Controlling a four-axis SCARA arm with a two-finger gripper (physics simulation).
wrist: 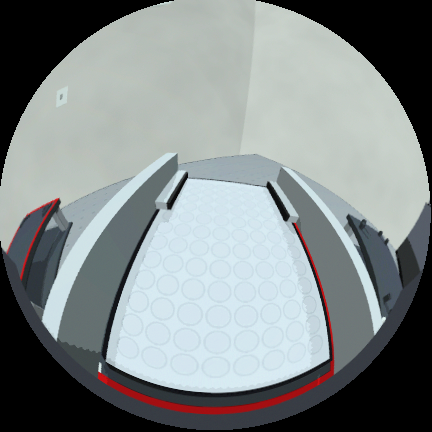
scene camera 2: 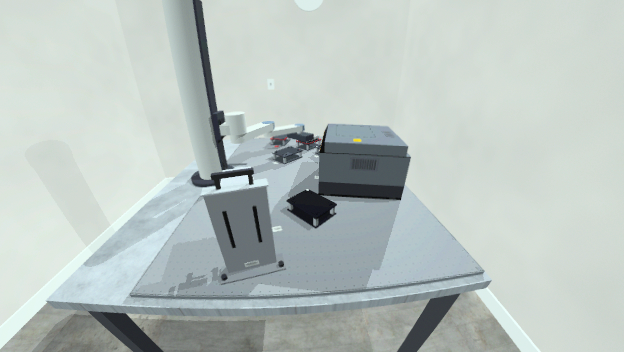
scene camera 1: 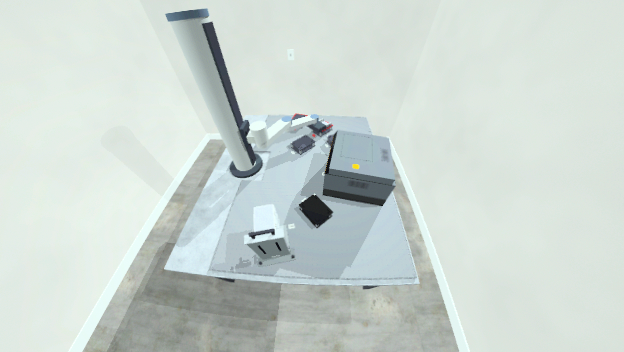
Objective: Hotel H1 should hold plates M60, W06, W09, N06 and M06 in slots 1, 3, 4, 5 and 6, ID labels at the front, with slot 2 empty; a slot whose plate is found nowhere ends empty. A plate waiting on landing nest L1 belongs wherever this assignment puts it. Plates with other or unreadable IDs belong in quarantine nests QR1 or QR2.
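Places are measured from the arm's base along level axes (x left, y back, z up), in centimetres.
Pixels of known places: gripper, fingertip midpoint: (wrist: 229, 168) (scene camera 2: 314, 135) (scene camera 1: 327, 121); arm's base at its link origin: (scene camera 1: 246, 165).
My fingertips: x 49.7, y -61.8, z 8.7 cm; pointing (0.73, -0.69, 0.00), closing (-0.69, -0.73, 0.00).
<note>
Ahead of a thing's pixels: the offset from my fingertips to its top centre. "pt": to the spot under its first point.
My gripper (wrist: 229, 168) is shut on a pale, many-welled plate @[dx -4.6, dy +4.4, dz -1.0 cm] (wrist: 217, 295) in the wrist view, one pad on each long side. The plate is level over a red-rimmed nest (wrist: 215, 410) (scene camera 1: 328, 129); I cannot tell whether it touches it. No ID is readable. Another red-edged nest @[pt dx +6.6, dy +20.7, dz -2.6 cm] (wrist: 37, 235) stands left of the gripper, and a dark nest @[dx -21.5, dy -9.1, dz -1.4 cm] (wrist: 375, 260) stands to its right. A grey tower with a top handle (scene camera 1: 275, 247) (scene camera 2: 242, 227), probably hotel H1, stands at the front left, its back to the cameras. Its slots and contents are hidden.
A large grey instrument @[dx -61.1, dy -17.7, dz +18.1 cm] (scene camera 1: 357, 172) (scene camera 2: 365, 167) stands on the right of the board. A black nest @[dx -87.3, dy +8.4, dz -2.0 cm] (scene camera 1: 315, 210) (scene camera 2: 312, 204) lies between it and the tower. A dark nest @[dx -28.3, dy +19.8, dz -1.4 cm] (scene camera 1: 302, 144) (scene camera 2: 287, 153) stands behind. The arm's column (scene camera 1: 215, 95) (scene camera 2: 192, 90) rises at left.
</note>
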